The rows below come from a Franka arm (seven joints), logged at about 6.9 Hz.
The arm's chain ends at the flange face. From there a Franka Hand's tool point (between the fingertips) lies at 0.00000 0.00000 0.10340 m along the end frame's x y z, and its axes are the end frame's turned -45 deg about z.
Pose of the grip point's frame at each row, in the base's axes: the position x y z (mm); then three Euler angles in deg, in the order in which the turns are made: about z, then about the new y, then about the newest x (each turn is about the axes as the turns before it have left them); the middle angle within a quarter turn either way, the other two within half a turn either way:
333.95 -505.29 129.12 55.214 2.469 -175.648
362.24 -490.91 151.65 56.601 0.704 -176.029
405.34 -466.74 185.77 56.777 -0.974 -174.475
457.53 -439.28 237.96 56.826 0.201 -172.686
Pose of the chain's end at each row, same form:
342.93 -506.12 232.13 10.176 4.823 -178.669
368.92 -493.79 254.79 11.643 3.305 -177.688
412.71 -473.66 288.67 11.953 3.213 -175.399
468.74 -446.18 340.52 12.047 5.307 -174.956

